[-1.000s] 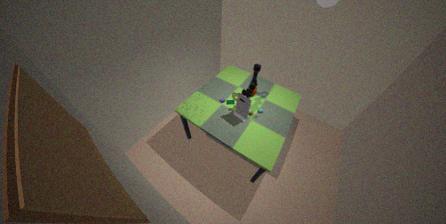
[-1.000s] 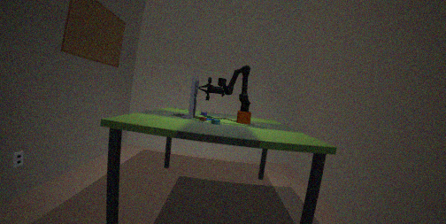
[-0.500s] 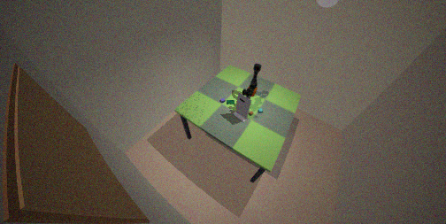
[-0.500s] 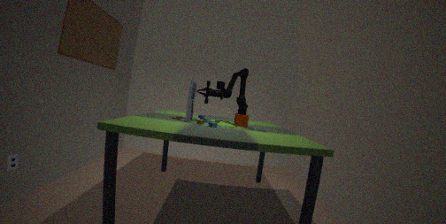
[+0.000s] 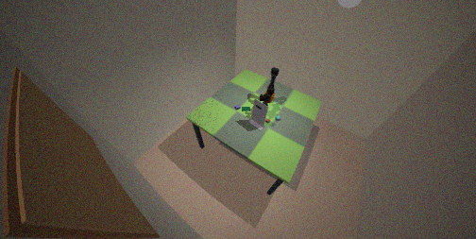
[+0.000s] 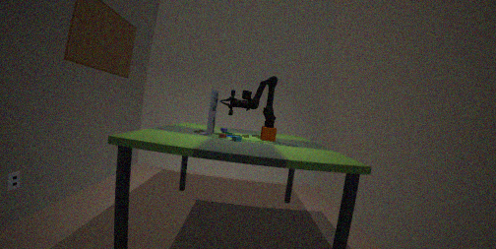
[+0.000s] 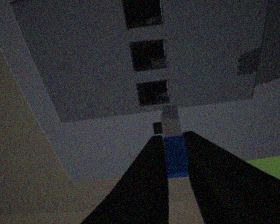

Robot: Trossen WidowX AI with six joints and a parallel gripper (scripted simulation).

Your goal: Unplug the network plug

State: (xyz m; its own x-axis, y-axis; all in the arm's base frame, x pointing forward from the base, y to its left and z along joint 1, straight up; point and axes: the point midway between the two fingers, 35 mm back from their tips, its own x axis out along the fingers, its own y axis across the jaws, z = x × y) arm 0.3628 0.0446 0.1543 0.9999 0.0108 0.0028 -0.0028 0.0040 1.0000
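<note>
Right now the blue marked square is 110 mm behind my gripper tip, 40 mm to the right of it and 250 mm below it. The rest, counted from my gripper tip: blue network plug (right at my gripper tip); then upright panel (50 mm ahead, 30 mm to the right, 100 mm below).
</note>
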